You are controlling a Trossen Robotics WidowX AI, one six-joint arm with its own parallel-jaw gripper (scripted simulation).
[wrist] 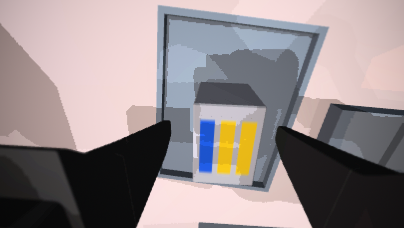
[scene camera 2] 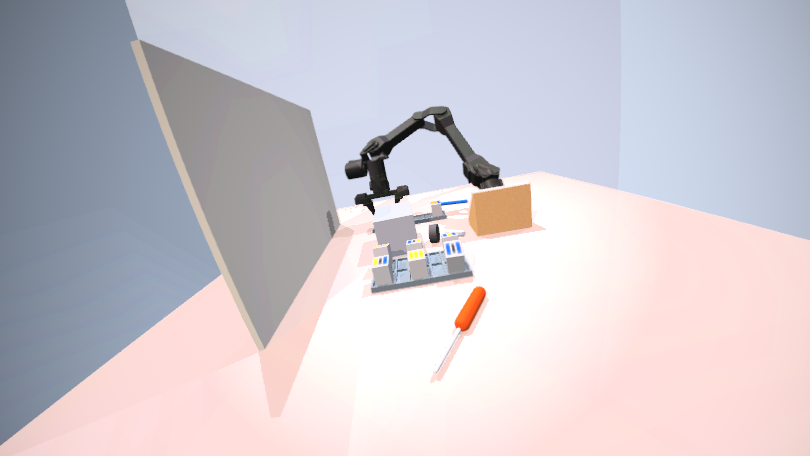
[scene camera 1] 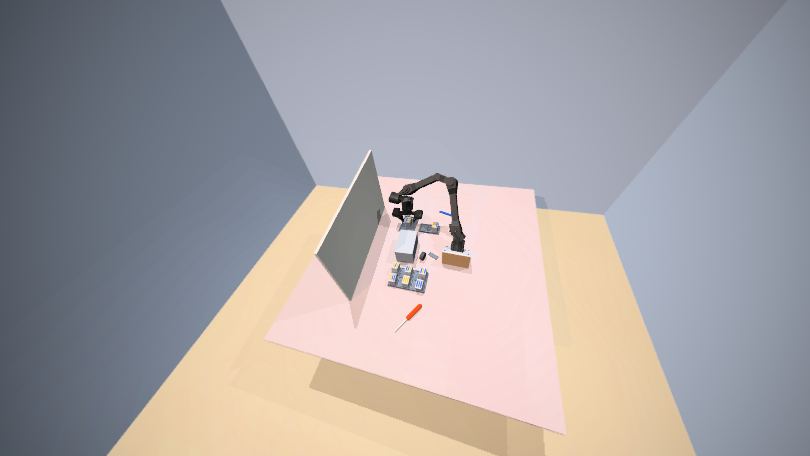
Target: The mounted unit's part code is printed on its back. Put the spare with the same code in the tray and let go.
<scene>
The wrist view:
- my gripper: 222, 129
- grey tray: 277, 58
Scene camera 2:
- my gripper: 387, 218
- orange screwdriver: 466, 316
</scene>
